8 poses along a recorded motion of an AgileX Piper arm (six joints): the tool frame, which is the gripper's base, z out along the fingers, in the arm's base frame.
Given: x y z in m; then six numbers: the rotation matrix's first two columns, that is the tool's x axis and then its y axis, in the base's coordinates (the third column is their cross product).
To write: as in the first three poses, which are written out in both.
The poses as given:
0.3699 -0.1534 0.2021 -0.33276 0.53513 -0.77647 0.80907 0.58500 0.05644
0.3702 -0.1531 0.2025 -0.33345 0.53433 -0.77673 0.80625 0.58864 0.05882
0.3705 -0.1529 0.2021 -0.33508 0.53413 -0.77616 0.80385 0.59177 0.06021
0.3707 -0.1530 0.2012 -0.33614 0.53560 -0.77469 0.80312 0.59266 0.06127
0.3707 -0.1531 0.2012 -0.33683 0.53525 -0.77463 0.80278 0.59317 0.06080
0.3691 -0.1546 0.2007 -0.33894 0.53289 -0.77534 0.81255 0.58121 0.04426
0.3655 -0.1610 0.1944 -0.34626 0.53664 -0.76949 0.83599 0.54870 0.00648
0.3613 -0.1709 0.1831 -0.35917 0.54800 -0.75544 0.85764 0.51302 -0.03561
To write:
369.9 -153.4 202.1 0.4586 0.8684 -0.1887 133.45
370.2 -153.1 202.5 0.4573 0.8695 -0.1868 133.31
370.5 -152.9 202.1 0.4560 0.8705 -0.1852 133.27
370.7 -153.0 201.2 0.4558 0.8709 -0.1839 133.35
370.7 -153.1 201.2 0.4554 0.8711 -0.1840 133.36
369.1 -154.6 200.7 0.4577 0.8676 -0.1942 133.94
365.5 -161.0 194.4 0.4652 0.8587 -0.2151 135.90
361.3 -170.9 183.1 0.4727 0.8496 -0.2341 138.61

